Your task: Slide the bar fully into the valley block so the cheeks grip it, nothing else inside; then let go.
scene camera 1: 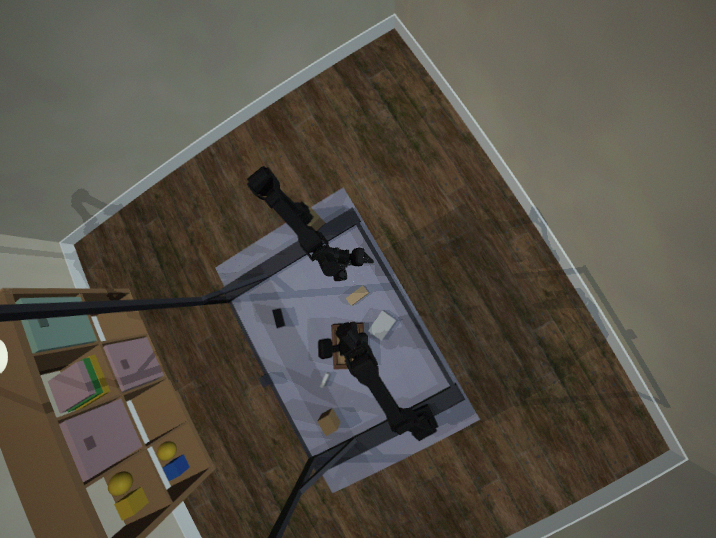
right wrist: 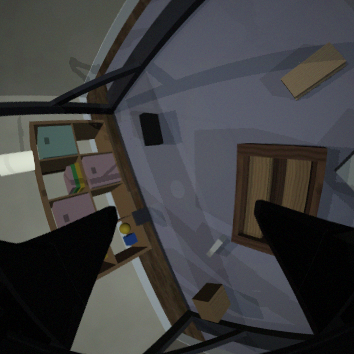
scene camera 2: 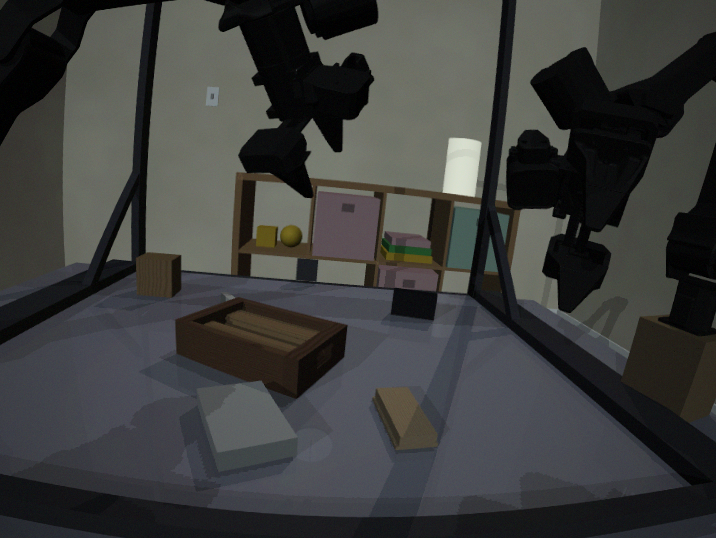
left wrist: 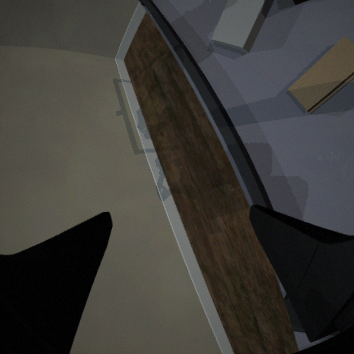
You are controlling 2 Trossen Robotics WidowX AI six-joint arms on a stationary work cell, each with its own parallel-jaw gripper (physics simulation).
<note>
My left gripper (scene camera 2: 577,274) is open and holds nothing. Also in view: a tan bar (scene camera 2: 408,427). My right gripper (scene camera 2: 324,173) is open, holding nothing. A pale grey slab (scene camera 2: 244,426) and a black block (scene camera 2: 410,303) rest on the table.
The tan bar is seen too in the right wrist view (right wrist: 324,62) and in the left wrist view (left wrist: 321,81). The pale grey slab also shows in the left wrist view (left wrist: 238,31). My left gripper shows as well in the left wrist view (left wrist: 181,215). The left wrist view misses the black block: it is out of frame.
</note>
